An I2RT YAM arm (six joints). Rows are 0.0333 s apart.
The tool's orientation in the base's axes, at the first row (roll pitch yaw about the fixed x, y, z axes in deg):
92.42, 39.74, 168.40
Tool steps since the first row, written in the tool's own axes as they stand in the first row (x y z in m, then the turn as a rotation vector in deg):
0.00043, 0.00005, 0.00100, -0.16, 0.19, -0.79
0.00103, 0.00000, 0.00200, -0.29, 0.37, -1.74
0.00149, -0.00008, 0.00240, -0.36, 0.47, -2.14
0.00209, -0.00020, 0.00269, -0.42, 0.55, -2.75
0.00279, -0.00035, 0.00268, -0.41, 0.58, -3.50
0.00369, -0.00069, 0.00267, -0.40, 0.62, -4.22
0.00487, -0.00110, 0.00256, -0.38, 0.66, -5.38
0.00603, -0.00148, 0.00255, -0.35, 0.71, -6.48
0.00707, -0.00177, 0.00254, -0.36, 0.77, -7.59
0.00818, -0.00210, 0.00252, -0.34, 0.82, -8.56
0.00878, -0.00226, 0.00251, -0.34, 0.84, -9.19
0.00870, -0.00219, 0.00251, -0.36, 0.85, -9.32
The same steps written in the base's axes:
-0.00013, 0.00105, -0.00027, -0.18, -0.76, 0.27
-0.00032, 0.00211, -0.00072, -0.41, -1.68, 0.53
-0.00053, 0.00255, -0.00109, -0.51, -2.06, 0.66
-0.00084, 0.00291, -0.00158, -0.65, -2.65, 0.78
-0.00128, 0.00298, -0.00214, -0.84, -3.37, 0.82
-0.00175, 0.00305, -0.00298, -1.04, -4.06, 0.87
-0.00241, 0.00306, -0.00404, -1.34, -5.18, 0.92
-0.00305, 0.00316, -0.00507, -1.65, -6.24, 0.98
-0.00366, 0.00326, -0.00596, -1.93, -7.31, 1.07
-0.00429, 0.00336, -0.00692, -2.20, -8.24, 1.13
-0.00465, 0.00342, -0.00743, -2.35, -8.85, 1.16
-0.00463, 0.00342, -0.00733, -2.37, -8.98, 1.19

